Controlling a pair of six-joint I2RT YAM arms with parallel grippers.
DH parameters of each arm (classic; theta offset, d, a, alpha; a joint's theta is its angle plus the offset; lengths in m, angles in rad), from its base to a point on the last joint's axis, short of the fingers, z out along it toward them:
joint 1: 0 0.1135 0.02 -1.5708
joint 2: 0 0 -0.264 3.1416
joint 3: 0.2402 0 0.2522 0
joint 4: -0.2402 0 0.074 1.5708
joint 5: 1.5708 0 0 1.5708
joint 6: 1.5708 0.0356 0 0
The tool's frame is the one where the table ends.
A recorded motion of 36 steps. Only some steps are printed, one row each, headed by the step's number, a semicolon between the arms.
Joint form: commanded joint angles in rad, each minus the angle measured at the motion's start. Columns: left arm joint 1, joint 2, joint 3, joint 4, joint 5, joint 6; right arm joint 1, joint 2, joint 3, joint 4, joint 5, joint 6.
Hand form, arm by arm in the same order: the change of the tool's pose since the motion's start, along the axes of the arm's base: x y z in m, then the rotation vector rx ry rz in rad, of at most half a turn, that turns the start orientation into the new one. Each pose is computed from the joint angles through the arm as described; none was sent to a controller.
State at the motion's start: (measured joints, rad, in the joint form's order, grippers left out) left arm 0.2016 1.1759 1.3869 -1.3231 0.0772 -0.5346; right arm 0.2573 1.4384 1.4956 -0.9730 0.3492 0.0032
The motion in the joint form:
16: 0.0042 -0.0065 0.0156 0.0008 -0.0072 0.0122; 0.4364 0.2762 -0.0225 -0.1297 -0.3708 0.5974
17: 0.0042 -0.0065 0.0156 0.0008 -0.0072 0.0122; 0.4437 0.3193 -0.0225 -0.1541 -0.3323 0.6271
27: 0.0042 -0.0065 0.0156 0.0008 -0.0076 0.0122; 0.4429 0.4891 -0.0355 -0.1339 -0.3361 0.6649
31: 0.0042 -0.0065 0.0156 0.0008 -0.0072 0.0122; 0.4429 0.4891 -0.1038 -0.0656 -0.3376 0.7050
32: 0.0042 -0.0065 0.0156 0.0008 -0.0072 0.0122; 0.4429 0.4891 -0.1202 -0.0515 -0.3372 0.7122
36: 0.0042 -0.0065 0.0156 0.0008 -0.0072 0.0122; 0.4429 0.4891 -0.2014 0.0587 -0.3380 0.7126
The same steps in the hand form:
16: -0.0020 0.0007 0.0054 0.0165 -0.0209 -0.0034; -0.0284 0.1521 -0.0962 0.3703 0.5406 0.0365
17: -0.0020 0.0007 0.0054 0.0165 -0.0209 -0.0034; -0.0263 0.1553 -0.1104 0.3128 0.5657 -0.0158
27: -0.0020 0.0007 0.0054 0.0168 -0.0208 -0.0032; -0.0115 0.1676 -0.1694 0.2269 0.6838 -0.1012
31: -0.0020 0.0007 0.0054 0.0165 -0.0209 -0.0034; -0.0150 0.1647 -0.1860 0.2419 0.6799 -0.1391
32: -0.0020 0.0007 0.0054 0.0165 -0.0209 -0.0034; -0.0161 0.1638 -0.1900 0.2426 0.6804 -0.1468
36: -0.0020 0.0007 0.0054 0.0165 -0.0209 -0.0034; -0.0191 0.1613 -0.2092 0.2625 0.6605 -0.1378

